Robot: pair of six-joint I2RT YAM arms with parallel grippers.
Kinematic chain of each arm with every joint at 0, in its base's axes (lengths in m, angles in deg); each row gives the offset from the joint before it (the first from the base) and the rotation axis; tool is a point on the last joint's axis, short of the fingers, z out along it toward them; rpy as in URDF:
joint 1: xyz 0 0 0.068 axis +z
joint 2: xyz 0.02 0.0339 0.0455 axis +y
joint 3: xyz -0.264 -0.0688 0 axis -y
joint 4: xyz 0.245 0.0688 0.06 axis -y
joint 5: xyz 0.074 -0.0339 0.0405 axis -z
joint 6: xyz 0.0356 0 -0.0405 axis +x
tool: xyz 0 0 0 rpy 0 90 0
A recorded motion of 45 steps. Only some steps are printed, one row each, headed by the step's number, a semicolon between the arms.
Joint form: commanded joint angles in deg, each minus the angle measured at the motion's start. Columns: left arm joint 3, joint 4, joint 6, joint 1, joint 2, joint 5; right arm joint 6, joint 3, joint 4, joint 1, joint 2, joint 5.
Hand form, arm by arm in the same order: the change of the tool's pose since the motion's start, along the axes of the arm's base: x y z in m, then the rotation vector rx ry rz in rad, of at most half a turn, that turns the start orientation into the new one. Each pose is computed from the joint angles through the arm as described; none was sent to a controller.
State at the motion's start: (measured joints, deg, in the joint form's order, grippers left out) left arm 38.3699 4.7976 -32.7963 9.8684 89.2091 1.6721; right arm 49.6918 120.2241 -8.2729 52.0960 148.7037 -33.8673
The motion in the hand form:
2: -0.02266 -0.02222 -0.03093 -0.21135 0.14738 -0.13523; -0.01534 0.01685 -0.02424 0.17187 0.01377 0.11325
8: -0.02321 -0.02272 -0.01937 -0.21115 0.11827 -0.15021; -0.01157 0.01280 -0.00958 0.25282 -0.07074 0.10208
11: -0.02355 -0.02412 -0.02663 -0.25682 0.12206 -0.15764; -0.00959 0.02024 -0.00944 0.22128 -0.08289 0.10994
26: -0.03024 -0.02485 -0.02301 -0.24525 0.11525 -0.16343; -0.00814 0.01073 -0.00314 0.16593 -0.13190 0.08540
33: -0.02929 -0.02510 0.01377 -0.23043 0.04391 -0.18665; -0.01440 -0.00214 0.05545 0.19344 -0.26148 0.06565
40: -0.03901 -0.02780 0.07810 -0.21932 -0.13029 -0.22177; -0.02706 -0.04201 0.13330 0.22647 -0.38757 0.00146
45: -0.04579 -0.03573 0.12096 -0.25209 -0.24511 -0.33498; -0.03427 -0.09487 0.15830 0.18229 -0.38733 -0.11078
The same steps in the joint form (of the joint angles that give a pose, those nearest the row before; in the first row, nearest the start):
2: -4.52 -4.00 -2.51 -2.31 1.36 11.72; 3.94 -3.53 16.49 1.87 3.15 -7.38
8: -4.09 -5.36 -2.17 -2.31 -1.19 12.42; 3.37 -6.41 23.57 1.37 1.11 -6.58
11: -4.85 -3.56 -3.44 -2.31 0.24 14.67; 1.29 -1.77 18.50 1.68 2.97 -5.92
26: -6.05 -4.24 -2.85 -2.31 -2.03 14.41; -2.65 -4.15 15.06 1.14 0.30 -3.07
33: -2.86 -10.08 -2.22 -2.31 -8.79 15.03; -7.01 -8.28 13.70 1.03 -8.60 0.19
40: 1.65 -15.89 -2.88 -2.39 -20.26 16.79; -10.03 -17.02 12.54 -0.25 -23.13 4.06
45: 6.24 -19.05 -2.32 -3.23 -25.31 22.67; -8.93 -28.65 11.59 -3.26 -34.82 7.63

